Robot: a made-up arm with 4 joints.
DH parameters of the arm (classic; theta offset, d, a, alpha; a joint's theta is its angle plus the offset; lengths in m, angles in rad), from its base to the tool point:
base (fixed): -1.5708 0.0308 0 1.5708
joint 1: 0 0.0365 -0.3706 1.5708
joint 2: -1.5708 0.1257 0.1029 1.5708
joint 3: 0 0.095 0.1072 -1.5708
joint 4: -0.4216 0 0.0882 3.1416
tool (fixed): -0.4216 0.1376 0 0
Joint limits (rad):
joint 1: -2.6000..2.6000
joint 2: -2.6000..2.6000
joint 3: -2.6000..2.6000
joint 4: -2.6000..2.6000
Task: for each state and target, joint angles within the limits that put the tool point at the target. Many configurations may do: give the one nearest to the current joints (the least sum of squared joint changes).
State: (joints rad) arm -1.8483 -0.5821 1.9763 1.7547
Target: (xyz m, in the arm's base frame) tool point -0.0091 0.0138 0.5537
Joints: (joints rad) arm -2.1995 -0.7136 2.5980 1.5448
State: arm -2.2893 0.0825 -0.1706 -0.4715
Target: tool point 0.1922 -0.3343 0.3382
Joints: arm -2.2285 0.3940 -0.5135 -0.3892
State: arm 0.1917 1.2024 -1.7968 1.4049
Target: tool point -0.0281 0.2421 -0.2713
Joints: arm 0.9817 1.2325 -1.4154 1.6173
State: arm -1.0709 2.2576 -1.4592 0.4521
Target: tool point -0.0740 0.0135 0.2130
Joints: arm -0.9453 2.2416 -0.5746 0.3162
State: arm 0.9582 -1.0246 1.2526 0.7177
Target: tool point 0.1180 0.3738 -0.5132
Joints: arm 0.5263 -0.7901 1.4020 0.9673
